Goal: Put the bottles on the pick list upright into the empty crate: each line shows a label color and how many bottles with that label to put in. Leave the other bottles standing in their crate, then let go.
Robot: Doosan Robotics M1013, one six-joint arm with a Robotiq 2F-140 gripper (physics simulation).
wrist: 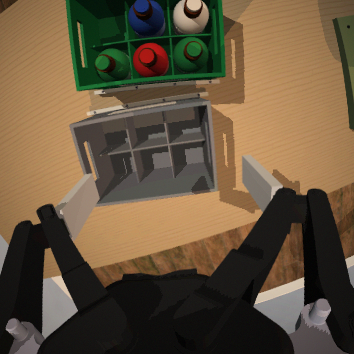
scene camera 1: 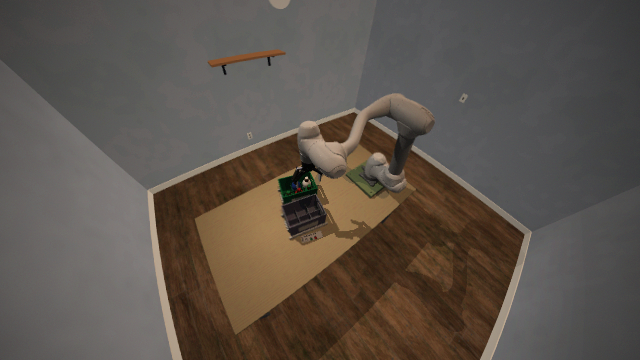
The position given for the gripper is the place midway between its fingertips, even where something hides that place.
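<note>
There's a red bottle [wrist: 149, 59] to be seen here, and the gripper [wrist: 167, 177] is visible as well.
</note>
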